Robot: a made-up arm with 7 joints.
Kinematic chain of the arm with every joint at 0, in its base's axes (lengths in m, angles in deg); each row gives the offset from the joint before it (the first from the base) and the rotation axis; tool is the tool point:
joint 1: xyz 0 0 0 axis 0 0.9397 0.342
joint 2: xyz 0 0 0 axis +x
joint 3: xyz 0 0 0 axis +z
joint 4: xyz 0.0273 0 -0.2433 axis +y
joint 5: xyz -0.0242 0 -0.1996 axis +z
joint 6: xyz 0 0 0 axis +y
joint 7: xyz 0 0 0 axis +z
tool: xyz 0 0 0
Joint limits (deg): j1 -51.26..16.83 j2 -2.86..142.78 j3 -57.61..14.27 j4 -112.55..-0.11 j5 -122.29..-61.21 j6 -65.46..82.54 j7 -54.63..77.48
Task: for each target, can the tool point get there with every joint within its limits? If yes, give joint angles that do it. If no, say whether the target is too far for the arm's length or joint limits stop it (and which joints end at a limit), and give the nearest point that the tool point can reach.
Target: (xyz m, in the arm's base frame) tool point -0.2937 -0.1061 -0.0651
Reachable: no: joint limits stop it (at a limit: joint 1, joint 3, joint 4) | nearest point 0.0621 -0.1166 -0.2591 | short by 0.405 m
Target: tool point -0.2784 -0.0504 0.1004
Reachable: no: joint limits stop it (at a limit: joint 1, joint 2, joint 3, joint 4) | nearest point 0.0184 0.0329 0.2884 | short by 0.361 m
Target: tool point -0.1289 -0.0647 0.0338
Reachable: no: joint limits stop it (at a limit: joint 1, joint 2, joint 3, joint 4) | nearest point 0.0184 0.0329 0.2884 | short by 0.310 m
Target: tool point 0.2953 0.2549 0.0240
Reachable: yes | joints -37.92 80.08 -21.96 -71.16 -67.18 -14.88 48.81
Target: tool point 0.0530 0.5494 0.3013
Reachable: no: too far | nearest point 0.0376 0.3896 0.2136 | short by 0.183 m
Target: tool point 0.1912 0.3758 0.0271
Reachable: yes | joints -27.88 99.99 -43.54 -50.78 -104.39 -20.14 28.16
